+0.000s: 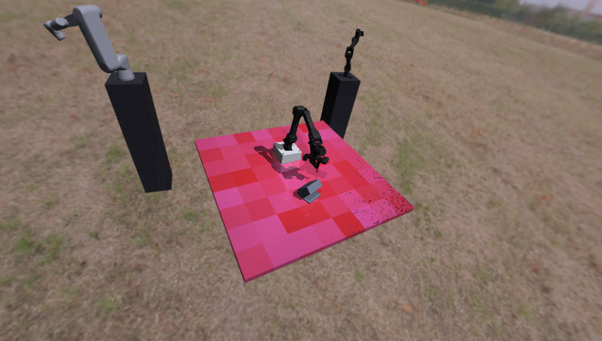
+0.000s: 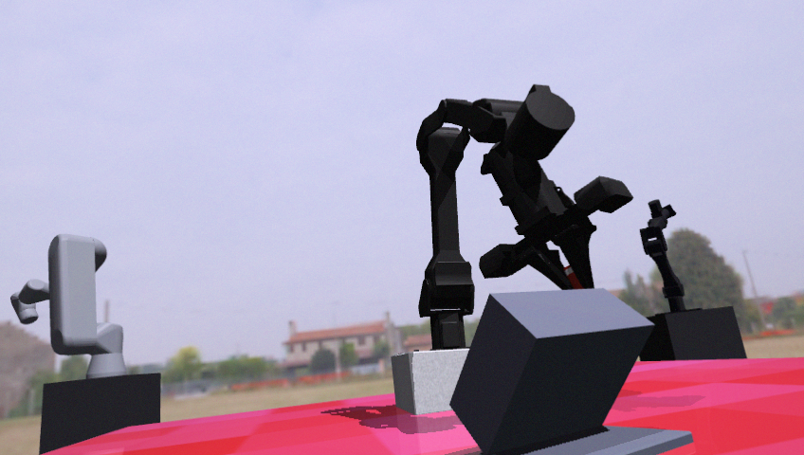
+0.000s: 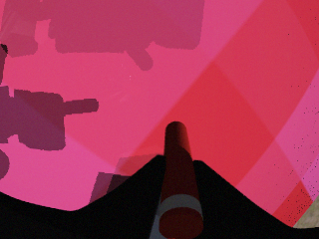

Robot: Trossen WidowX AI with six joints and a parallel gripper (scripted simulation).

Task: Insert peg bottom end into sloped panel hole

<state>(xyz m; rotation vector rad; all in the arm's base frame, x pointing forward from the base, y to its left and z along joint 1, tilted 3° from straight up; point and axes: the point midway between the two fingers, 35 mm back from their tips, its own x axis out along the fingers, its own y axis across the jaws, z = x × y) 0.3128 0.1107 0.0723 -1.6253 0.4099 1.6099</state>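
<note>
Right now the grey sloped panel block is 13 cm ahead of my gripper tip, 9 cm to the right of it and 6 cm below it. Also, from my gripper tip: red peg (2 cm above).
</note>
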